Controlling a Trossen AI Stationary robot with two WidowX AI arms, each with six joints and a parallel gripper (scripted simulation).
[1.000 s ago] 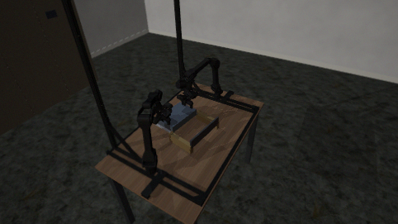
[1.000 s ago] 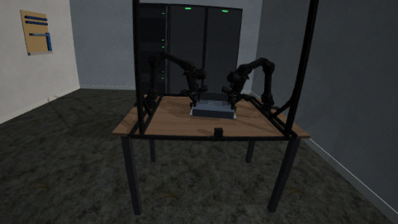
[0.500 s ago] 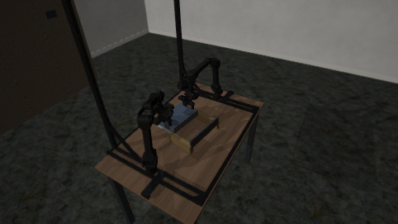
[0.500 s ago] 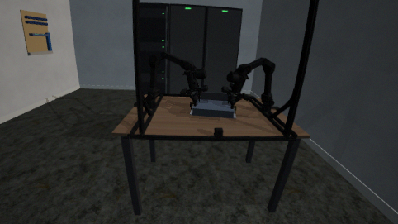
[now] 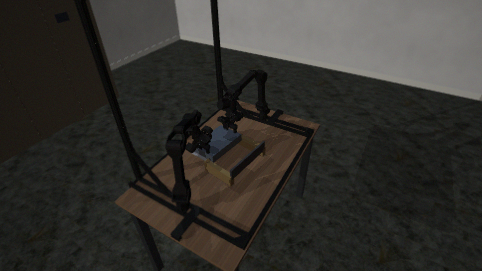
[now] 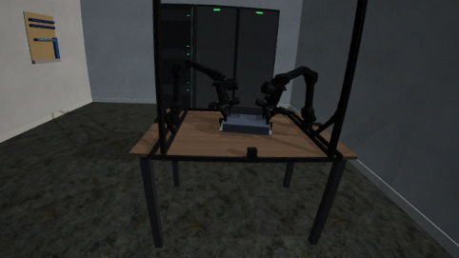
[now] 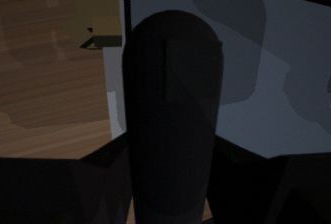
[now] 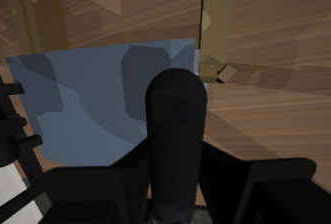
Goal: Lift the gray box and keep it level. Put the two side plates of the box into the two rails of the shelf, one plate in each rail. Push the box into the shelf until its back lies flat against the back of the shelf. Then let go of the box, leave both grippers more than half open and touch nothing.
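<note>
The gray box lies 12 cm to the left of my right hand, 5 cm below it and 2 cm ahead of it. Round my right hand: dark bar (27 cm ahead, 8 cm to the left, 7 cm below).
Right now the gray box is 120 mm to the right of my left hand, 50 mm below it and 20 mm behind it. Also, from my left hand: dark bar: 230 mm ahead, 160 mm to the right, 70 mm below.
</note>
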